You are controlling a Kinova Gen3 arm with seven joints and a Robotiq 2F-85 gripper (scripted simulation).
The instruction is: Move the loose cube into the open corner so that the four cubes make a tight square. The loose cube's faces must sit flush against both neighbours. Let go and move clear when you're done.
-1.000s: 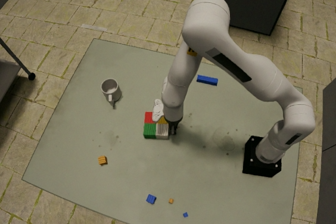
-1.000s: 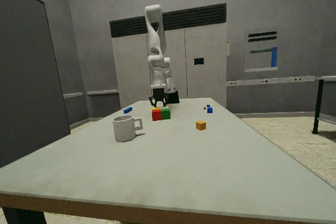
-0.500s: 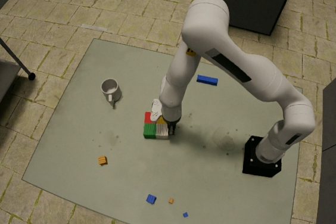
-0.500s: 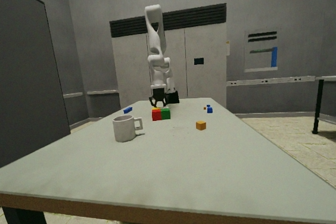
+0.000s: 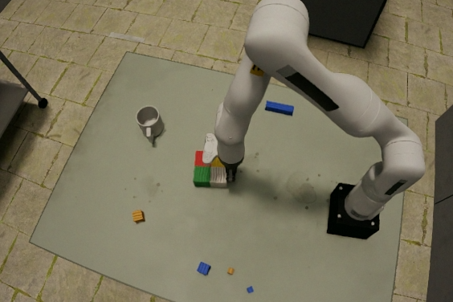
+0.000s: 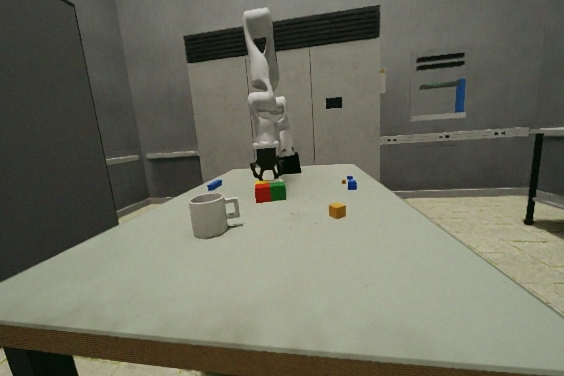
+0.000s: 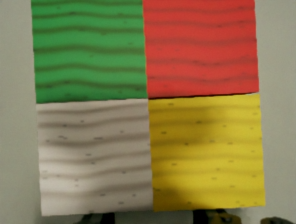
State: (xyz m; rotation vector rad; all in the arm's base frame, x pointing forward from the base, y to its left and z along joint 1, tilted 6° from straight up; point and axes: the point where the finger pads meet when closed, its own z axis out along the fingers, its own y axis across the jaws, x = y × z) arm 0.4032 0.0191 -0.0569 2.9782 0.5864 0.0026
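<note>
My gripper is now 30 mm short of the white cube, 40 mm to the right of it and 10 mm above it. Also, from my hand: green cube (70 mm ahead, 60 mm to the left, 10 mm below); yellow cube (50 mm ahead, 10 mm to the right, 10 mm below); red cube (90 mm ahead, 10 mm to the left, 10 mm below).
</note>
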